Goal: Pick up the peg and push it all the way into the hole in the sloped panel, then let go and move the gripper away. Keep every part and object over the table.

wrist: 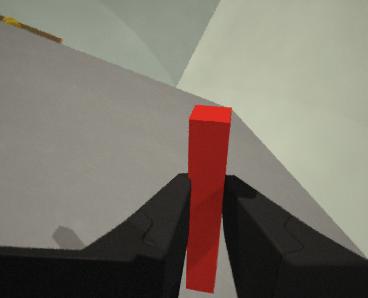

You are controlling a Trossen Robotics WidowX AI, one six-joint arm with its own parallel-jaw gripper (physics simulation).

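Places are measured from the arm's base along level axes (x back, y right, z up), in millimetres.
Where they show: gripper, between the fingertips: (pixel 205 185).
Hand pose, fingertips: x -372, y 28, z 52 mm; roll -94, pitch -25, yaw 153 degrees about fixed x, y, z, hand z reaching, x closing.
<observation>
After its pixels a point has its place.
A red square peg (pixel 208 165) @(x -363, y 32, z 64 mm) stands lengthwise between the two black fingers of my gripper (pixel 205 185) @(x -372, y 28, z 52 mm) in the wrist view. The gripper is shut on the peg, with one finger touching each side. One end of the peg sticks out past the fingertips toward the top of the view, and its other end shows low between the fingers. The sloped panel and its hole cannot be made out in this view.
The grey table top (pixel 110 130) @(x -455, y -270, z -100 mm) spreads under the gripper, with its edges running across the top and down the right. A thin brown piece (pixel 47 35) with a yellow object (pixel 11 21) shows at the far upper left. A small shadow lies at the lower left.
</observation>
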